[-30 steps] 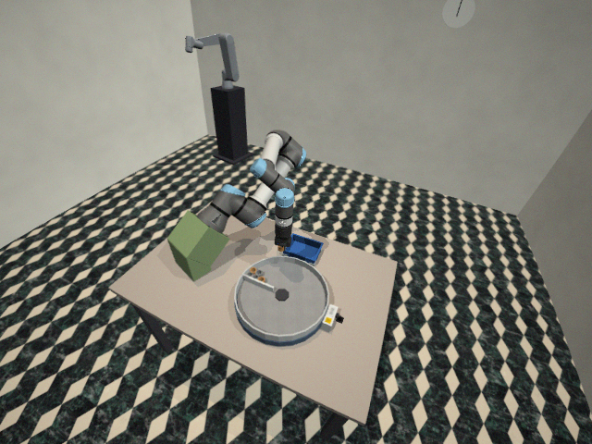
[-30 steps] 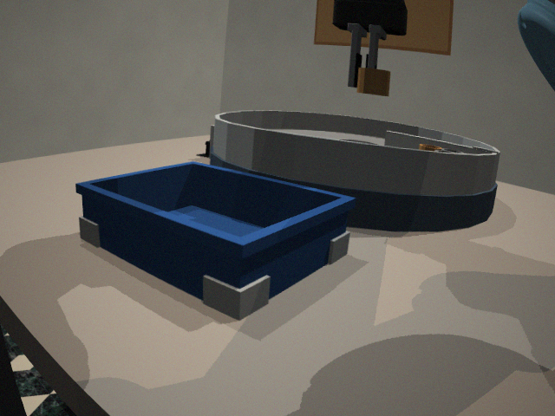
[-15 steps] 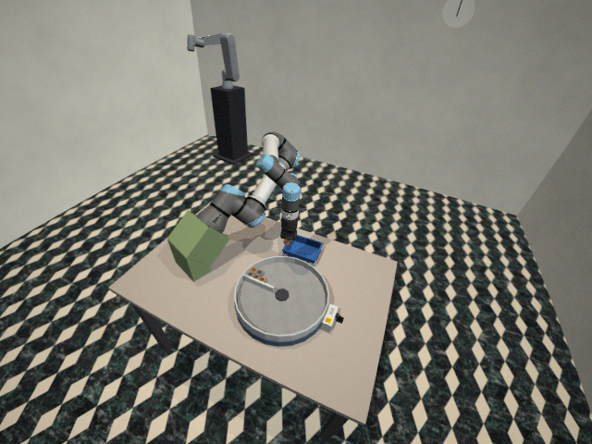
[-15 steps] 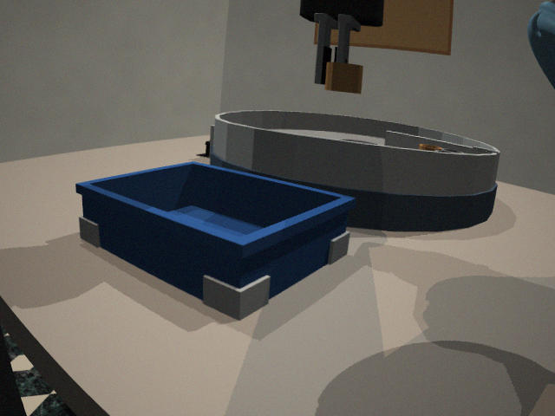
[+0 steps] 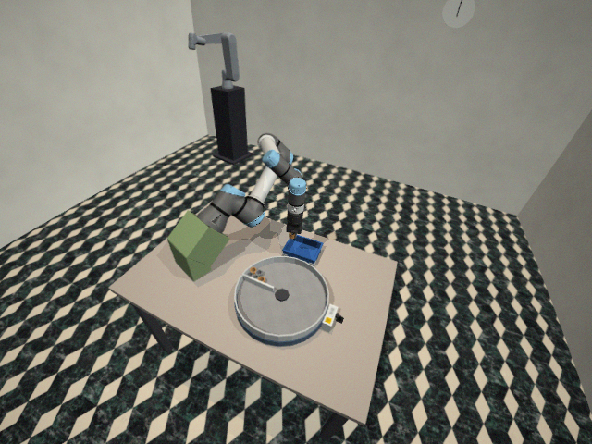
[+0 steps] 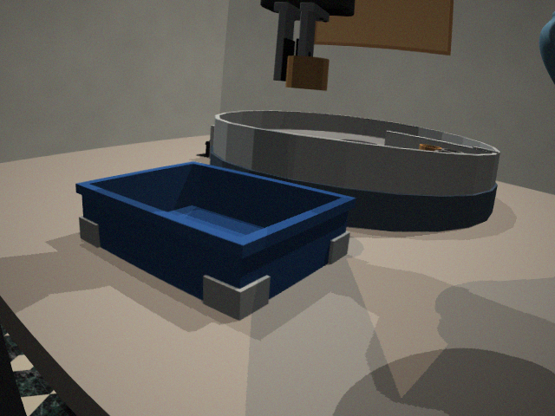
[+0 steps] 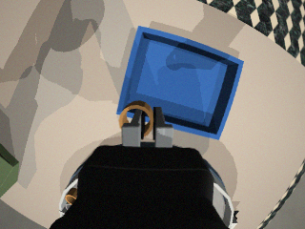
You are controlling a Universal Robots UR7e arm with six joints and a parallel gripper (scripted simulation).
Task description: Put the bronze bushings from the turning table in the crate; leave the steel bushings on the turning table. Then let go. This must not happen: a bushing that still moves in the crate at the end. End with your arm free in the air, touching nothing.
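The blue crate lies 130 mm below my hand, 50 mm to the left of it and 40 mm ahead of it. From my hand the other things lie so: turning table: 280 mm to the right, 120 mm ahead, 110 mm below.
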